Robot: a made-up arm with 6 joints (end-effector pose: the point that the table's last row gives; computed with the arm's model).
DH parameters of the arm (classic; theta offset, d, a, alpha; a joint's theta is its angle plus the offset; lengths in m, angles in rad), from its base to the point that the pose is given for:
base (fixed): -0.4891 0 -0.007 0
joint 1: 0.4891 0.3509 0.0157 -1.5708
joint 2: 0.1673 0 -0.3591 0
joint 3: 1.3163 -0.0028 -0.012 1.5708
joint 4: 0 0.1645 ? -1.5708
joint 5: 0 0.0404 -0.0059 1.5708
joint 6: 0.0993 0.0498 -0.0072 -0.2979
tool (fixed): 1.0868 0.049 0 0
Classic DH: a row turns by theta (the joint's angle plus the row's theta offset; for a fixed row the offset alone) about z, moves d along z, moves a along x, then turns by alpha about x.
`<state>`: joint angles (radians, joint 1 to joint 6).
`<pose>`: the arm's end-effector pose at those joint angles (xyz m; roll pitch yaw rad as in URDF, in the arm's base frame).
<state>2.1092 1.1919 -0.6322 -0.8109 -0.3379 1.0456</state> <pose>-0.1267 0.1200 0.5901 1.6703 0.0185 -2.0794</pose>
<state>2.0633 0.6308 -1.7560 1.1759 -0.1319 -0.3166</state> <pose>0.0697 -0.1856 0.8724 0.0815 0.0175 -2.1837</pose>
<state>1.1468 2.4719 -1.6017 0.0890 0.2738 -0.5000</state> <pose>0.1446 0.4772 0.3204 2.6377 0.1074 -2.7126</pose>
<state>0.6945 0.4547 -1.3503 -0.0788 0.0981 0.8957</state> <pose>-0.1273 -0.0479 0.7758 0.4746 -0.0501 2.7447</pose>
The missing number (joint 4, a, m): 0.0265
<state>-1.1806 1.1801 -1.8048 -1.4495 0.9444 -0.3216</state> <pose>-0.0380 -0.1675 0.8086 -1.0200 1.4900 -3.0848</pose>
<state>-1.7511 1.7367 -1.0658 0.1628 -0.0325 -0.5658</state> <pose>-0.0146 -0.3540 0.5497 2.2772 0.4773 0.5366</pose>
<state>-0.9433 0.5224 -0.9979 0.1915 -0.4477 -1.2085</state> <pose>-0.0062 0.0838 0.7431 0.0618 0.8098 -0.7272</pose>
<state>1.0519 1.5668 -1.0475 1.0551 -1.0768 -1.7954</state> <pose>0.1690 0.2549 0.6850 1.6075 1.2634 1.9758</pose>
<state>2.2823 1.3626 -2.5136 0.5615 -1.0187 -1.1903</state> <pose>-0.0106 -0.0126 0.9440 0.0705 -0.4592 2.7061</pose>
